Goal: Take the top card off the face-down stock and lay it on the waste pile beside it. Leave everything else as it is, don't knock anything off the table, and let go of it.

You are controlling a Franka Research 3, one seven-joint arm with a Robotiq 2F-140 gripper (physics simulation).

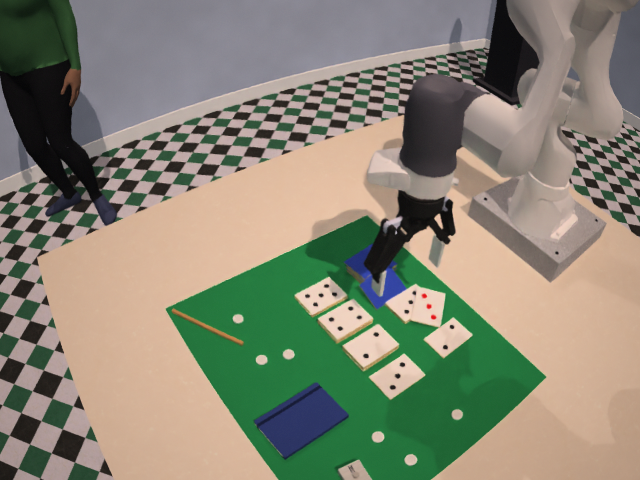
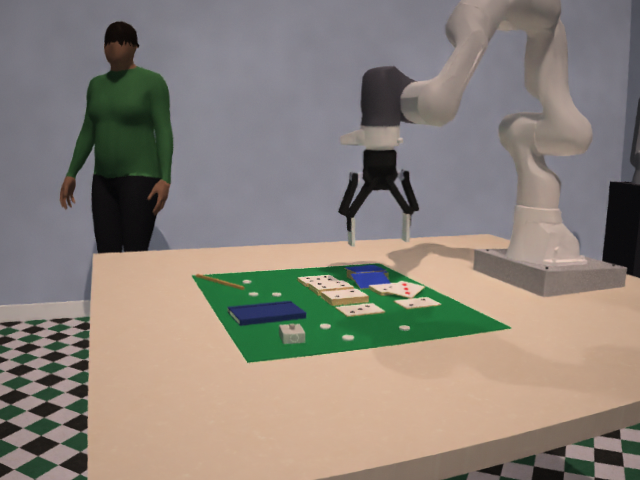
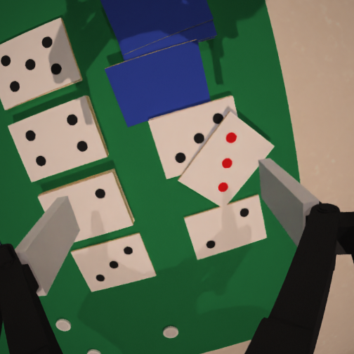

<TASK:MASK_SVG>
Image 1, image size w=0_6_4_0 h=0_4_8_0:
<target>my gripper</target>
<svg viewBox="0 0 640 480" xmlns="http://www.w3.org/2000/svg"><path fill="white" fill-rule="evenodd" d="M447 196L437 200L419 199L399 190L399 212L395 219L389 221L387 218L384 218L381 221L380 231L364 262L364 266L372 274L371 288L379 297L383 296L387 267L405 242L409 242L414 234L427 229L428 226L435 233L428 259L436 268L440 266L445 244L447 245L451 241L448 236L453 236L456 233L452 214L453 201ZM439 213L443 229L441 229L439 224L434 219Z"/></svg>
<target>blue book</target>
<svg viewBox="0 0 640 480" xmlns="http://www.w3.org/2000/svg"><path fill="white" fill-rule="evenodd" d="M317 382L254 420L256 427L285 460L349 417L349 414Z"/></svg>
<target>two-dot card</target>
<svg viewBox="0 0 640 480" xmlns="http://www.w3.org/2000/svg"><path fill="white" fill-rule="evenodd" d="M454 317L423 339L443 359L473 336Z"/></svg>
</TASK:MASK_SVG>
